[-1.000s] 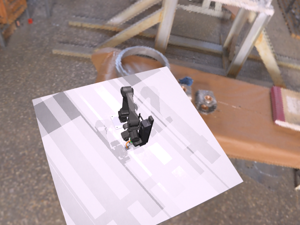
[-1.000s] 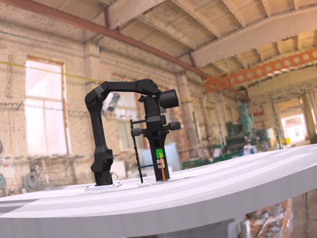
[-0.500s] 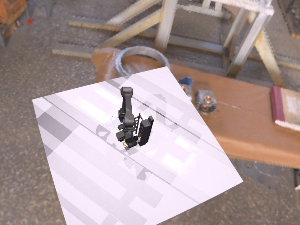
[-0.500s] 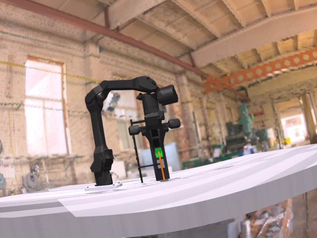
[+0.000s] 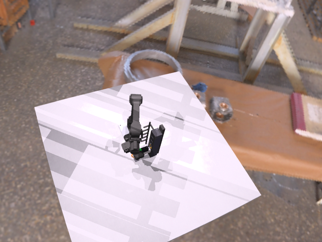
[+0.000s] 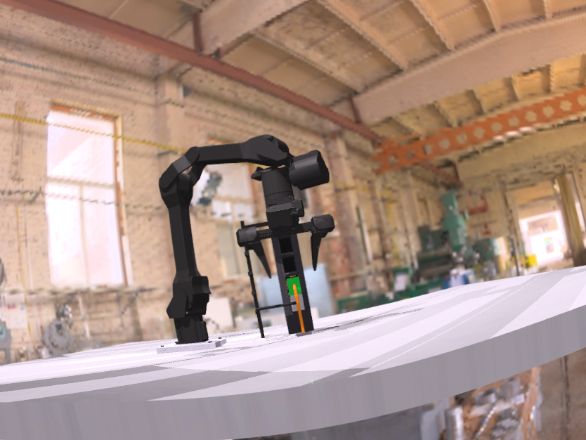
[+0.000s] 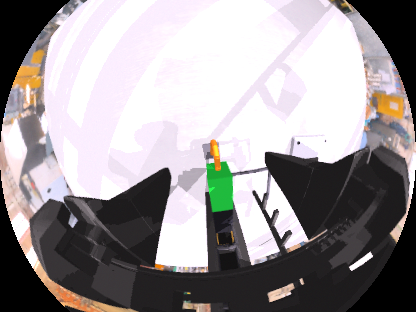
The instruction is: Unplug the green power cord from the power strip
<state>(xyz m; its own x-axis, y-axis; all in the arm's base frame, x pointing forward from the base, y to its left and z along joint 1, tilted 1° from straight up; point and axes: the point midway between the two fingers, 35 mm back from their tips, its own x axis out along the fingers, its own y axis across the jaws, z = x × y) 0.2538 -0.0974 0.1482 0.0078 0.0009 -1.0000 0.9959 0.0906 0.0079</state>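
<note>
Right now the green plug is 60 mm to the left of my gripper tip, 10 mm below it and 10 mm behind it.
</note>
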